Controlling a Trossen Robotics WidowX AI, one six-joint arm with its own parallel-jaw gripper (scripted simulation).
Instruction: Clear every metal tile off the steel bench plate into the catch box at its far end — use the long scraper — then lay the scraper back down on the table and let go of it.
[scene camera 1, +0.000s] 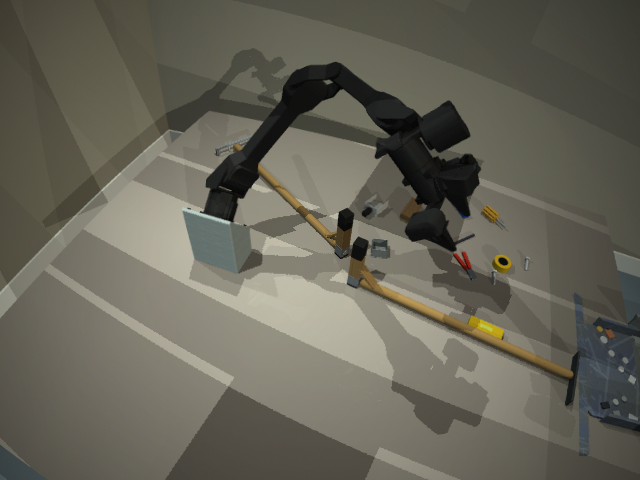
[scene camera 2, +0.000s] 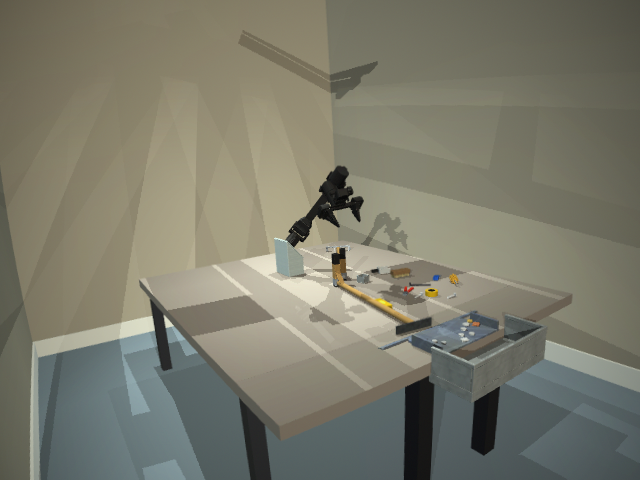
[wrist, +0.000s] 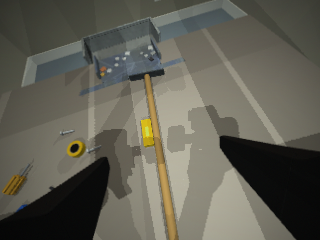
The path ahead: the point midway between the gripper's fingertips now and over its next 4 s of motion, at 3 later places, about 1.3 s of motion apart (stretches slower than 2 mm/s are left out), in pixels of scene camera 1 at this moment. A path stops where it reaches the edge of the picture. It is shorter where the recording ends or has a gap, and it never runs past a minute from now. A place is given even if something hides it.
My gripper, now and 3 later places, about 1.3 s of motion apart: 461, 232; 408, 158; 347, 129; 381, 141
